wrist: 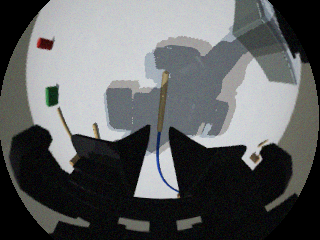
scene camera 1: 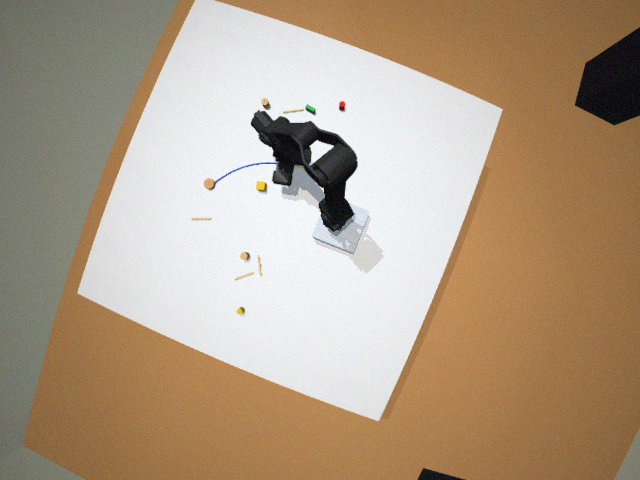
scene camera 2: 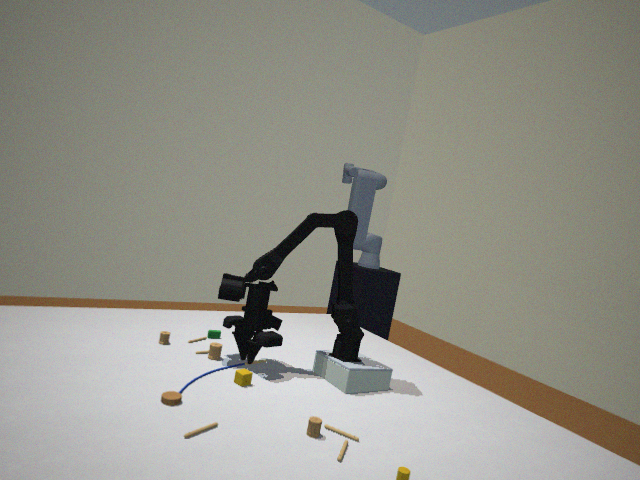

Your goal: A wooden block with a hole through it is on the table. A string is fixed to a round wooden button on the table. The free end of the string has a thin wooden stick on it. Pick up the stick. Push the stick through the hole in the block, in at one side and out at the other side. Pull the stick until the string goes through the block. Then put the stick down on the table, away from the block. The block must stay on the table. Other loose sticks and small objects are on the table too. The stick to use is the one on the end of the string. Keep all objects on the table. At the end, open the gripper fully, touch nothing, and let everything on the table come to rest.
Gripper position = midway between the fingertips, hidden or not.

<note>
In view: my gripper (scene camera 2: 246, 362).
My gripper also shows in the wrist view (wrist: 159, 128) and in scene camera 1 (scene camera 1: 289, 164).
</note>
